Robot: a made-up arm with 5 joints.
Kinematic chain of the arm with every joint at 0, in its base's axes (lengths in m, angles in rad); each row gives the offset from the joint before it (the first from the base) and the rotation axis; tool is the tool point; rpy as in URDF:
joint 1: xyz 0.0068 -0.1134 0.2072 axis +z
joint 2: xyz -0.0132 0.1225 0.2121 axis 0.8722 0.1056 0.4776
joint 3: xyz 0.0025 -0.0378 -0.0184 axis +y
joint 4: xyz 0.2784 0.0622 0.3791 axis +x
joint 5: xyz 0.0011 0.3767 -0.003 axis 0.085 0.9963 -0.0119
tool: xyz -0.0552 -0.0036 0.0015 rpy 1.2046 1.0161 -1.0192
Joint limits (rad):
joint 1: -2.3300..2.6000
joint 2: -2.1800..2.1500
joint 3: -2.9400..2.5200
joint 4: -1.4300..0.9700
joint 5: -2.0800..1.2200
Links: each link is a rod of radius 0.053 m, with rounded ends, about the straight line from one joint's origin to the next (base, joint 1, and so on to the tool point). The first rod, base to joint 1, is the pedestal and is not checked.
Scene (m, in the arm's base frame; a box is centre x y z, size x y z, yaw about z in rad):
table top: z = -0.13
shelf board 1: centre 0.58 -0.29 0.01 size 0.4 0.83 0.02 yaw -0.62
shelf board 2: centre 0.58 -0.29 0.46 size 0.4 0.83 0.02 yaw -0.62
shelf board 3: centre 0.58 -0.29 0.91 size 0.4 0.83 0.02 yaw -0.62
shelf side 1: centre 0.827 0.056 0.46 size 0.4 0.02 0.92 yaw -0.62
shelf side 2: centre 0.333 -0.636 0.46 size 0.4 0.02 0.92 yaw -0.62
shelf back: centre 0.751 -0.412 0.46 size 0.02 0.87 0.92 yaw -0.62
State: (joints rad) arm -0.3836 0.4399 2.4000 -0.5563 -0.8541
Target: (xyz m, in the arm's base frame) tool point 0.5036 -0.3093 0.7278
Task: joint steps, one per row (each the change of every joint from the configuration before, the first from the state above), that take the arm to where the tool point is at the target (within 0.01 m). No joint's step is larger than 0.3 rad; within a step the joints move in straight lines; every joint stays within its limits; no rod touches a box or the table.
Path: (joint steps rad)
1: 0.1096 0.1710 -0.2819 0.0241 0.0233
2: 0.1096 0.1710 -0.2819 0.0242 0.0233
3: 0.1096 0.1710 -0.2820 0.0241 0.0234
4: 0.1096 0.1710 -0.2819 0.0242 0.0233
5: 0.1096 0.1711 -0.2819 0.0241 0.0233
6: 0.1096 0.1710 -0.2819 0.0242 0.0233
7: 0.1096 0.1710 -0.2820 0.0241 0.0233
8: 0.1096 0.1710 -0.2819 0.0242 0.0234
9: 0.1096 0.1710 -0.2819 0.0241 0.0233
10: 0.1097 0.1710 -0.2819 0.0242 0.0233
11: -0.1308 0.0000 0.1083 0.2324 0.0126
12: -0.1308 0.0000 0.1083 0.2325 0.0126
13: -0.1308 0.0000 0.1083 0.2324 0.0126
14: -0.1308 0.0000 0.1082 0.2325 0.0126

